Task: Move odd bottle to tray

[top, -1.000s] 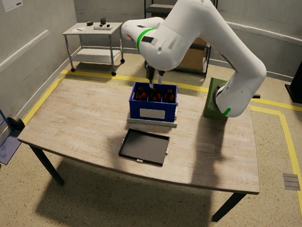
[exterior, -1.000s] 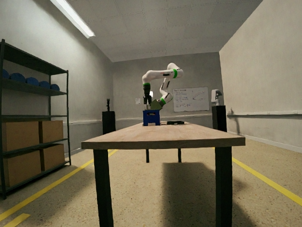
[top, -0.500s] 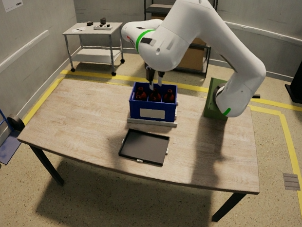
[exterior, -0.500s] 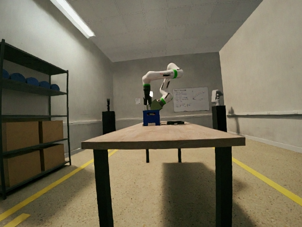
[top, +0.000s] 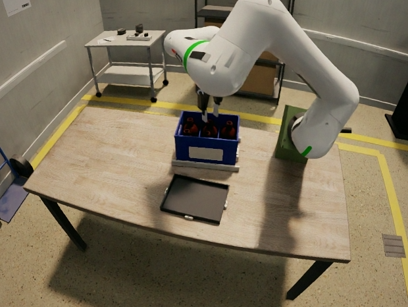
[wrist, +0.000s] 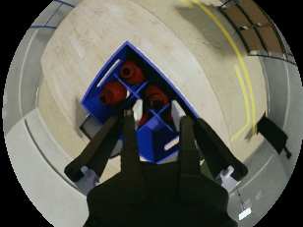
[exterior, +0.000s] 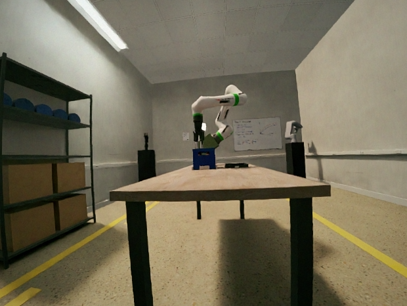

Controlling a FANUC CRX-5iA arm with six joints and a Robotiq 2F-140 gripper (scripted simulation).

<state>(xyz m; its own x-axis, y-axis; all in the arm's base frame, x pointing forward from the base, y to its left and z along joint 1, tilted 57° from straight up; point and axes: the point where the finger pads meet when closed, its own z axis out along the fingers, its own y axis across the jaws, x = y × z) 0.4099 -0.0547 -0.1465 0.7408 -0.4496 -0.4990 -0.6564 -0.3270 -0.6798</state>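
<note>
My gripper is now 13 cm above the bottle. Round my hand: dark tray 32 cm to the left, 20 cm below; blue crate 4 cm to the left, 13 cm below.
</note>
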